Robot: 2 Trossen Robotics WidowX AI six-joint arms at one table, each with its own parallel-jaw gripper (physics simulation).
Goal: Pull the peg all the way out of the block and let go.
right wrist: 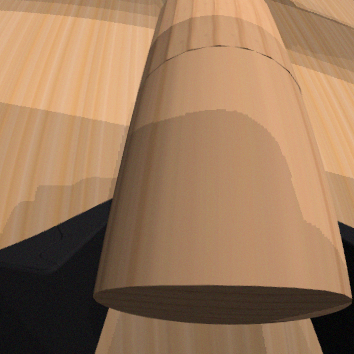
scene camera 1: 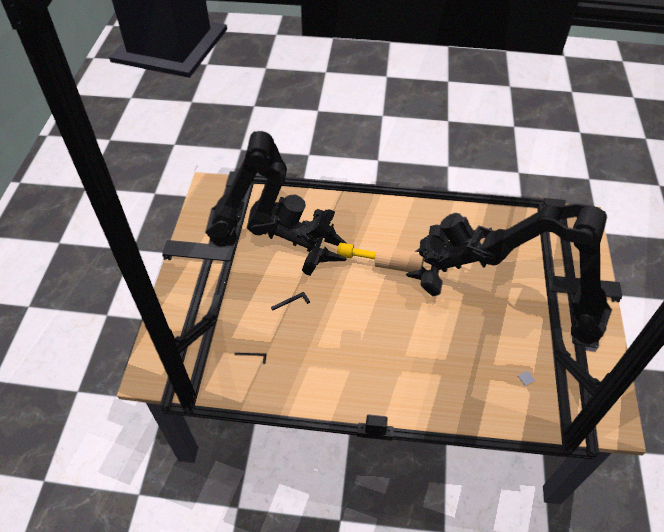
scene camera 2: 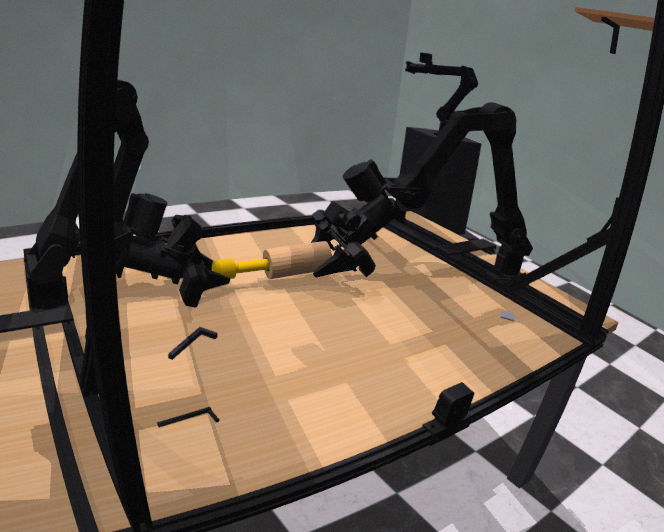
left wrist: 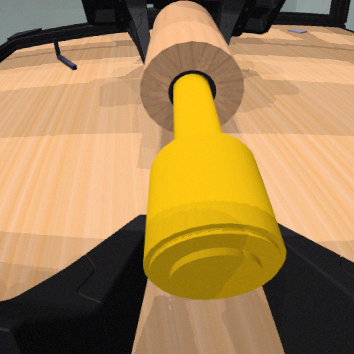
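Pixels of known places: left gripper, fingertip midpoint: (scene camera 1: 348,253) (scene camera 2: 226,275) (left wrist: 202,227); right gripper, fingertip midpoint: (right wrist: 207,211) (scene camera 1: 408,266) (scene camera 2: 307,268); left arm's base, origin of the base link: (scene camera 1: 223,240) (scene camera 2: 48,304); right arm's base, origin of the base link: (scene camera 1: 585,334) (scene camera 2: 506,272).
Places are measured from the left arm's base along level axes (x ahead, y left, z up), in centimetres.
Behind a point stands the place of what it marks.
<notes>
A yellow peg (scene camera 1: 363,254) @(y 4.0, x 38.7, z 3.1 cm) (scene camera 2: 250,266) @(y 3.9, x 38.6, z 2.8 cm) (left wrist: 205,175) @(y 4.8, x 33.4, z 4.0 cm) has a thick head and a thinner shaft. The end of its shaft sits in the dark round hole of the wooden cylindrical block (scene camera 1: 394,261) @(y 2.9, x 47.2, z 4.6 cm) (scene camera 2: 296,259) @(y 2.6, x 47.0, z 4.2 cm) (left wrist: 182,27) @(y 5.3, x 44.7, z 5.5 cm) (right wrist: 220,175) @(y 4.4, x 52.3, z 6.0 cm). My left gripper (scene camera 1: 339,251) @(y 4.7, x 34.4, z 0.8 cm) (scene camera 2: 219,270) @(y 4.7, x 34.4, z 0.8 cm) (left wrist: 202,227) @(y 4.7, x 34.4, z 0.8 cm) is shut on the peg's head. My right gripper (scene camera 1: 416,263) @(y 5.4, x 50.7, z 0.9 cm) (scene camera 2: 324,259) (right wrist: 207,211) @(y 5.4, x 50.7, z 0.9 cm) is shut on the far end of the block. Peg and block are held roughly in line, above the table. How deep the shaft reaches inside the block is hidden.
Two black L-shaped keys (scene camera 1: 289,302) @(y -13.2, x 23.9, z -1.6 cm) (scene camera 1: 252,354) @(y -30.3, x 20.3, z -1.4 cm) (scene camera 2: 191,342) @(y -12.7, x 24.3, z -1.7 cm) (scene camera 2: 185,416) @(y -30.4, x 19.9, z -1.4 cm) lie on the wooden table (scene camera 1: 332,399) @(y -35.7, x 42.3, z -1.9 cm) (scene camera 2: 266,443) @(y -36.8, x 28.7, z -1.9 cm). A small grey square (scene camera 1: 525,378) @(y -17.4, x 84.8, z -1.6 cm) (scene camera 2: 507,315) @(y -17.3, x 84.9, z -1.6 cm) lies at the right. A black frame rail (scene camera 1: 288,422) @(y -43.5, x 34.6, z -2.5 cm) (scene camera 2: 343,456) with a small camera box (scene camera 1: 376,424) @(y -41.0, x 53.9, z 3.5 cm) (scene camera 2: 453,403) @(y -41.6, x 52.0, z 3.0 cm) runs along the front edge.
</notes>
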